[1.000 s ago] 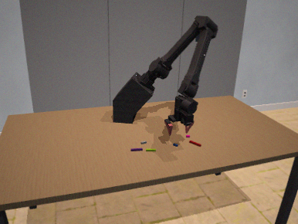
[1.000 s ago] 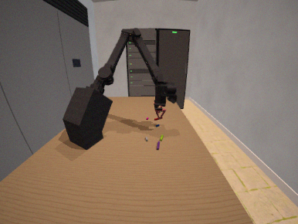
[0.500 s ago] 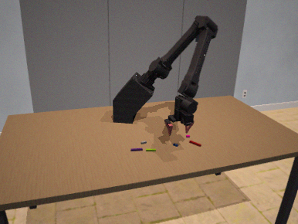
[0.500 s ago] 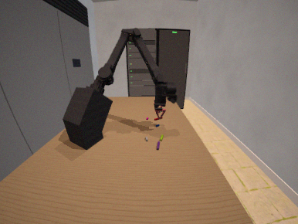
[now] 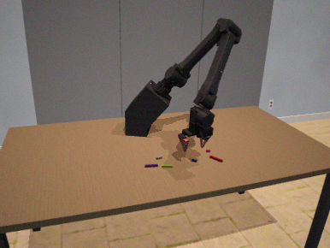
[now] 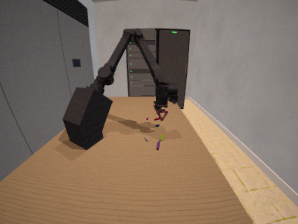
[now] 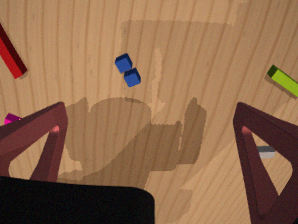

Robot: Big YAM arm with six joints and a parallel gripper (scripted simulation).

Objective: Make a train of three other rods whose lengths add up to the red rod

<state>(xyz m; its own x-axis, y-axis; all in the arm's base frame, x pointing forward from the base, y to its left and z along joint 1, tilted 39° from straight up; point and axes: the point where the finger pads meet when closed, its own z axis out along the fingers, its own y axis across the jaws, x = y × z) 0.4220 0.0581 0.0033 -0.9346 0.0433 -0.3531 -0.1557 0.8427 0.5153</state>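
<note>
Right now the lime rod is 13 cm to the right of my hand and 8 cm below it. The rest, counted from my hand: grey rod: 14 cm to the right, 8 cm below, 8 cm behind; then magenta rod: 13 cm to the left, 9 cm behind, 8 cm below; then red rod: 13 cm to the left, 8 cm below.
</note>
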